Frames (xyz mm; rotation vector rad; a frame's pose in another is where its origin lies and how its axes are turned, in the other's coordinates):
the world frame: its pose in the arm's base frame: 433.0 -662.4 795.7 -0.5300 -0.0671 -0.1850
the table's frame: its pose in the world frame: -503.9 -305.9 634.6 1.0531 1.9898 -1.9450
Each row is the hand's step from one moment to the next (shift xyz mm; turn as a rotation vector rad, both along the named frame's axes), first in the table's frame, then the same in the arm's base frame.
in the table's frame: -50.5 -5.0 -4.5 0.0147 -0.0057 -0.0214
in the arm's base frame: 32.1 -0.2 39.6 -0.0016 0.0224 -0.0142
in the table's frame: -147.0 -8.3 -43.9 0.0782 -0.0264 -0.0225
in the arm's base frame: 112.9 20.4 102.2 -0.0536 0.0438 -0.0503
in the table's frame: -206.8 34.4 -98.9 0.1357 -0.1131 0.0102
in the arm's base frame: 203.9 31.4 105.6 -0.1563 0.0761 -0.0330
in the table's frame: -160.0 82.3 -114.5 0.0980 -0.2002 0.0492
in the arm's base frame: 208.8 22.1 37.7 -0.2011 0.0910 0.0581
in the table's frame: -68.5 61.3 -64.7 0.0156 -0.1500 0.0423
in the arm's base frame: 112.1 6.7 -3.9 -0.1162 0.0561 0.0887
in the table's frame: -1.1 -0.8 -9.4 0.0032 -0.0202 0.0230
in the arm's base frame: 5.1 7.8 -1.6 -0.0253 -0.0061 0.0164
